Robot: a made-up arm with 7 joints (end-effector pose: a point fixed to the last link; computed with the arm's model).
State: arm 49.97 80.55 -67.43 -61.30 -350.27 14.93 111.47
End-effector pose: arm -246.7 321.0 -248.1 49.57 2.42 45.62
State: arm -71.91 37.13 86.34 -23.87 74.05 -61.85 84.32
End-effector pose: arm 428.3 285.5 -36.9 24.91 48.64 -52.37
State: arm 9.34 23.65 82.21 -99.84 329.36 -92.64 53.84
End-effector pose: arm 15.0 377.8 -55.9 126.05 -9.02 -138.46
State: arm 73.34 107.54 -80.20 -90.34 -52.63 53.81 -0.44
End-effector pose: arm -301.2 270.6 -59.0 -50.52 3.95 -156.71
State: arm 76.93 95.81 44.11 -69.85 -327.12 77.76 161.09
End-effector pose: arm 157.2 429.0 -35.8 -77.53 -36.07 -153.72
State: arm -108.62 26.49 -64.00 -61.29 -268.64 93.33 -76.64
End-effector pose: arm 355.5 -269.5 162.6 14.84 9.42 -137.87
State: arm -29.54 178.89 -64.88 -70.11 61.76 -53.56 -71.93
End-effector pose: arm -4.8 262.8 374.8 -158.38 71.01 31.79
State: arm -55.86 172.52 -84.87 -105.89 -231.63 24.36 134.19
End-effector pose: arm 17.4 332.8 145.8 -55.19 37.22 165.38
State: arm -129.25 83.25 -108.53 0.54 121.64 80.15 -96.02
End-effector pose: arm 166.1 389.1 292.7 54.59 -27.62 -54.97
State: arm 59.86 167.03 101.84 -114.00 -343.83 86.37 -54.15
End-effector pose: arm 202.4 -244.4 115.4 127.20 56.55 -61.99
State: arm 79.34 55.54 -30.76 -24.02 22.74 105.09 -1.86
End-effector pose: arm -417.6 291.4 -83.0 167.25 6.19 152.27
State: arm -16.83 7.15 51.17 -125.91 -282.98 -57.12 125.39
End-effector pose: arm 206.9 212.3 16.3 115.99 7.62 37.12
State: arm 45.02 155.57 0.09 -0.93 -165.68 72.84 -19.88
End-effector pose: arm 254.8 248.1 372.7 -10.94 -68.12 21.73
